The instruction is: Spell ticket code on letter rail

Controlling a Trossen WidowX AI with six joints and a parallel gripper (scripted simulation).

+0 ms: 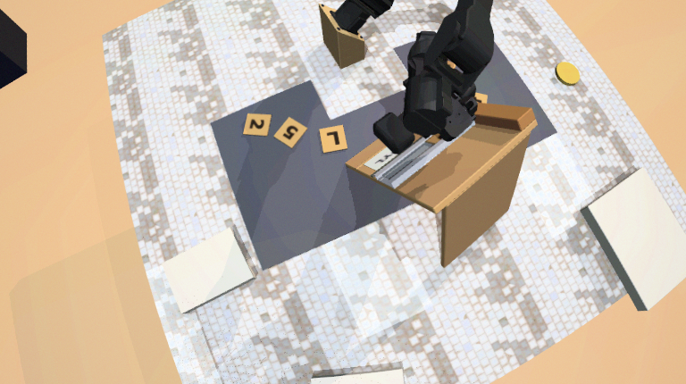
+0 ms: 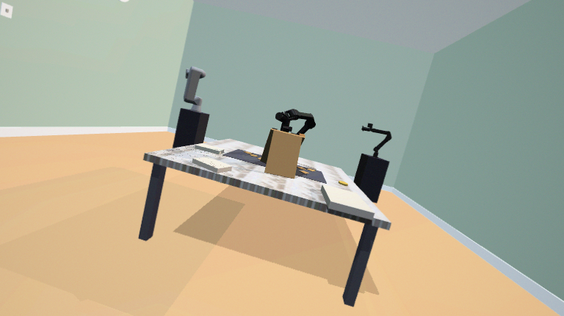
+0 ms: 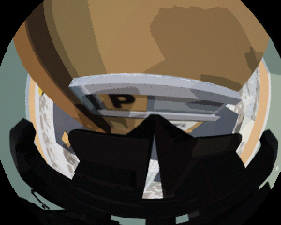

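Right now my gripper tip is 10 mm short of the P tile, 40 mm to the right of it and 20 mm above it. Also, from my gripper tip: white ticket: 30 mm behind, 60 mm to the right, 90 mm below; L tile: 150 mm behind, 130 mm to the right, 170 mm below; dark mat: 160 mm behind, 180 mm below.
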